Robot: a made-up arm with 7 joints. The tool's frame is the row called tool.
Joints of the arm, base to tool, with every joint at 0 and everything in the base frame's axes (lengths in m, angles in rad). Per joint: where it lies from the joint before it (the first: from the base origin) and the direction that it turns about. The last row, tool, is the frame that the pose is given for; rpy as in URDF.
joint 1: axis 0 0 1 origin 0 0 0.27
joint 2: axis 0 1 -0.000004 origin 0 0 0
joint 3: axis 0 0 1 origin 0 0 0.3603
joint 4: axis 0 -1 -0.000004 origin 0.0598 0 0
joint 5: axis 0 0.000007 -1 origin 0.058 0 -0.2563
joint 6: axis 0 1 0.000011 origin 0 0 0
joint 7: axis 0 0.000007 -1 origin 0.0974 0 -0.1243
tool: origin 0 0 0 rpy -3.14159 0 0
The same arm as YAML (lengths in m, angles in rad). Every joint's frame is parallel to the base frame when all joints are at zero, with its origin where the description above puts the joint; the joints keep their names.
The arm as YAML. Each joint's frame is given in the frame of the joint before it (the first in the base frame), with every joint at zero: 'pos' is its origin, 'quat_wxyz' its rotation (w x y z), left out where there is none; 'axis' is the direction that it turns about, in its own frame. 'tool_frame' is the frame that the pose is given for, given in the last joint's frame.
length_unit: m
angle_unit: rad
joints:
  - joint: joint 1
    pos: [0.0, 0.0, 0.27]
    axis: [0.0, 0.0, 1.0]
  - joint: joint 2
    pos: [0.0, 0.0, 0.0]
    axis: [0.0, 1.0, 0.0]
  - joint: joint 3
    pos: [0.0, 0.0, 0.3603]
    axis: [0.0, 0.0, 1.0]
  - joint: joint 4
    pos: [0.0598, 0.0, 0.0]
    axis: [0.0, -1.0, 0.0]
  - joint: joint 5
    pos: [0.058, 0.0, -0.2563]
    axis: [0.0, 0.0, -1.0]
  - joint: joint 6
    pos: [0.0, 0.0, 0.0]
    axis: [0.0, 1.0, 0.0]
  - joint: joint 7
    pos: [0.0974, 0.0, -0.1243]
    axis: [0.0, 0.0, -1.0]
tool_frame:
  pos: [0.0, 0.0, 0.0]
  quat_wxyz: [0.000001, -1.000004, 0.0, 0.0]

